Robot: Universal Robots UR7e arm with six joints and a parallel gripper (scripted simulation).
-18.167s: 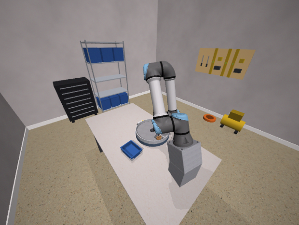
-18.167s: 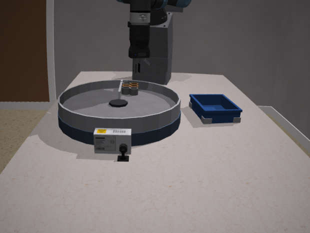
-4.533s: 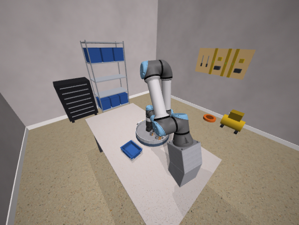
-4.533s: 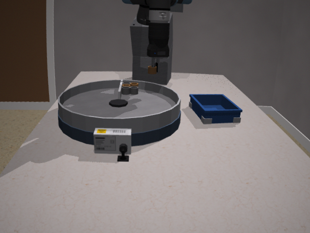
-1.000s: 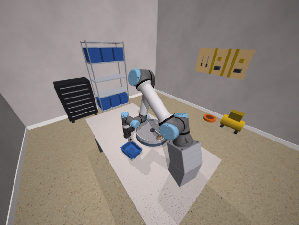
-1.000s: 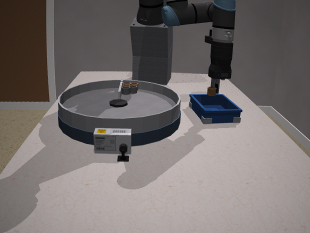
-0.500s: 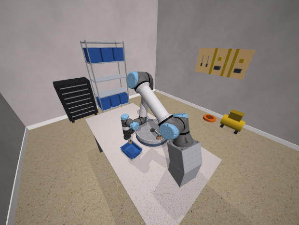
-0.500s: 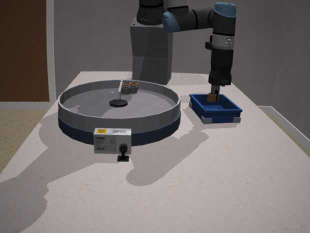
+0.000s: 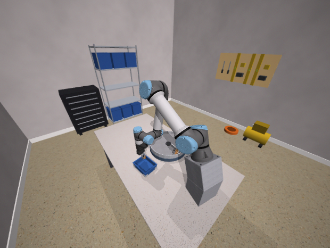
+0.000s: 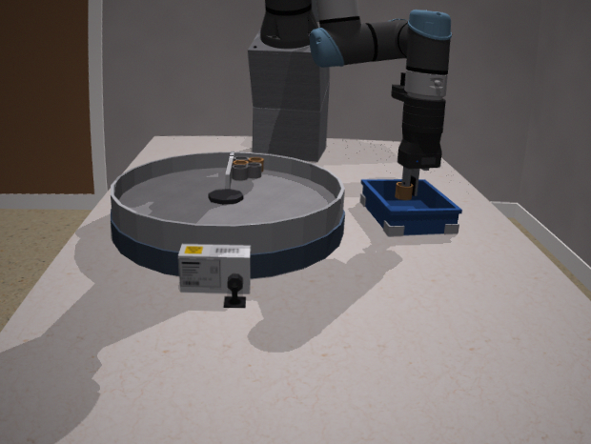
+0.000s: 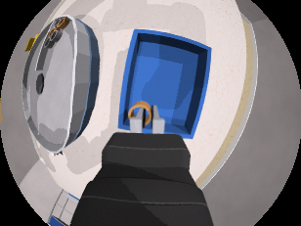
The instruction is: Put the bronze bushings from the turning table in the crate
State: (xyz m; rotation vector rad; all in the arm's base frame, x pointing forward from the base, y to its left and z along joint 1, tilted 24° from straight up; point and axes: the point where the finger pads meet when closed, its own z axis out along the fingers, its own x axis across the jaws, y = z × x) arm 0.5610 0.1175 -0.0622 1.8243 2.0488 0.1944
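The blue crate lies 5 cm behind my hand, 3 cm to the left of it and 6 cm below it. The rest, counted from my hand: grey turning table (5 cm behind, 34 cm to the right, 3 cm below).
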